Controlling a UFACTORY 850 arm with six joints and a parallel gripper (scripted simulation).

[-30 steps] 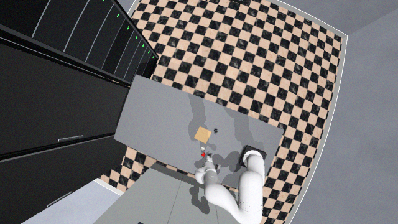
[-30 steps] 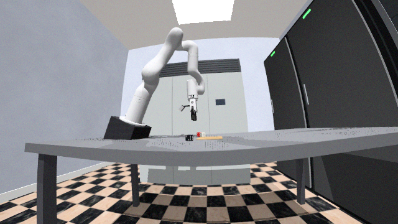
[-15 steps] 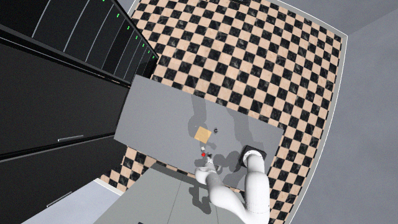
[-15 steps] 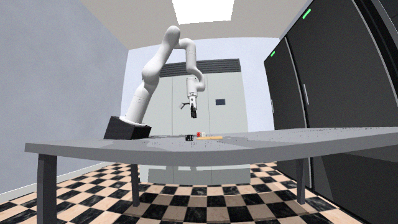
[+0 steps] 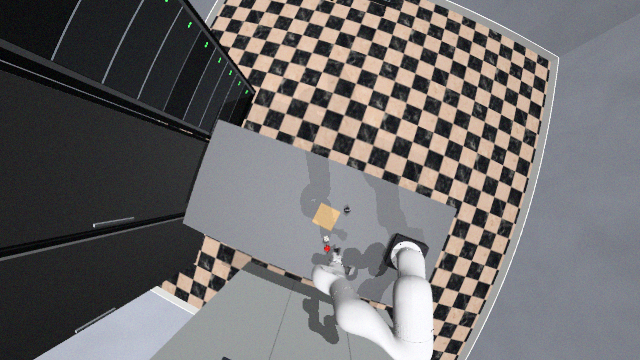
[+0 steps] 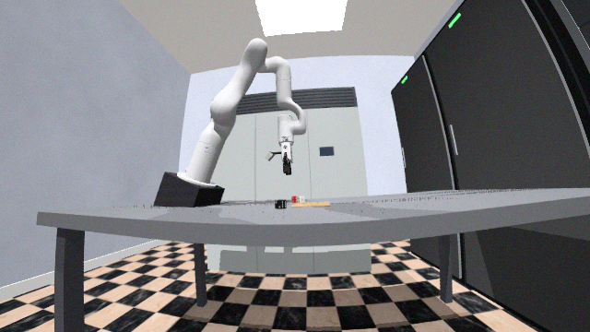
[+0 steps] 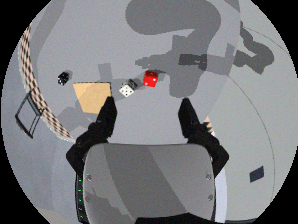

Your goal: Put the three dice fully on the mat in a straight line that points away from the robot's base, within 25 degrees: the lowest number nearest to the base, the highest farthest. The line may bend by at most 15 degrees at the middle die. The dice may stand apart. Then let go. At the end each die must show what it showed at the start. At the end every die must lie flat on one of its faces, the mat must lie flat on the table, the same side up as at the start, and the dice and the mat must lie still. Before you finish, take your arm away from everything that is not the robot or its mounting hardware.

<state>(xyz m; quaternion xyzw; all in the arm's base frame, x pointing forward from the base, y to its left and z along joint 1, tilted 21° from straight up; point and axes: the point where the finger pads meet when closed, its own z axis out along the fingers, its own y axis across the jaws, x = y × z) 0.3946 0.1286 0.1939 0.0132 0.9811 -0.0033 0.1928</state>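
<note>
Now: the red die 140 mm below my hand, 40 mm ahead of it and 10 mm to the left of it. Round my hand: tan mat (190 mm to the right, 160 mm below, 110 mm ahead); black die (280 mm to the right, 140 mm below); white die (140 mm below, 60 mm ahead, 50 mm to the right).
</note>
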